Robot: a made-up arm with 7 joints.
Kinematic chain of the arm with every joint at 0, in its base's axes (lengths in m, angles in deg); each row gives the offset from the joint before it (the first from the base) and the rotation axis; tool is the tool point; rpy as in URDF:
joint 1: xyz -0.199 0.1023 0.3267 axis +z
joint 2: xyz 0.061 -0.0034 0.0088 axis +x
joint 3: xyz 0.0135 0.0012 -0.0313 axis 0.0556 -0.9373 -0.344
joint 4: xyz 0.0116 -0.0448 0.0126 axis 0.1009 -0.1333 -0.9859
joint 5: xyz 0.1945 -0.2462 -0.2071 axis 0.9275 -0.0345 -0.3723
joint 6: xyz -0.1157 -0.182 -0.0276 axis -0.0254 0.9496 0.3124
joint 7: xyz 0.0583 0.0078 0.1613 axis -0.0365 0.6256 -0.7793
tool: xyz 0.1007 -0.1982 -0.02 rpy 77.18 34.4 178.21
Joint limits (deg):
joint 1: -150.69..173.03
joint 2: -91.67..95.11
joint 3: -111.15..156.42
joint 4: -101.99..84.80
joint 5: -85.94..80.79
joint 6: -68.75..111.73
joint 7: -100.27..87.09
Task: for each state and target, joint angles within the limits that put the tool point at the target. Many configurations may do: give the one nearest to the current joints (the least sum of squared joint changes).
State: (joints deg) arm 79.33 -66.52 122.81 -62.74 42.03 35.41 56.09
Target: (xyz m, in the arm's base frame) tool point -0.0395 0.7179 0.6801
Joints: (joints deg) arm 74.50 -65.63 81.78 -89.96 72.81 56.72 39.46
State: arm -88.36 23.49 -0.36 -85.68 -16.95 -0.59 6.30
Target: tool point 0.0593 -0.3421 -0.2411
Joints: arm -82.25 10.21 -36.13 -79.75 14.41 10.19 8.39
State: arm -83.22 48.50 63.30 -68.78 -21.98 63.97 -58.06
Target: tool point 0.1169 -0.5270 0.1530
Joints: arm -70.62 44.76 33.90 -62.43 -9.22 85.84 -68.04
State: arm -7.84 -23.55 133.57 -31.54 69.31 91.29 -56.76
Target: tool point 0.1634 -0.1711 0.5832
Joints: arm -21.41 -2.78 106.79 -39.44 74.81 111.73 -55.06
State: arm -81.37 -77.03 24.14 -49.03 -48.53 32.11 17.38
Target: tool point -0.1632 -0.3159 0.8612
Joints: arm -88.92 -65.87 35.22 -25.17 -36.76 29.75 22.46
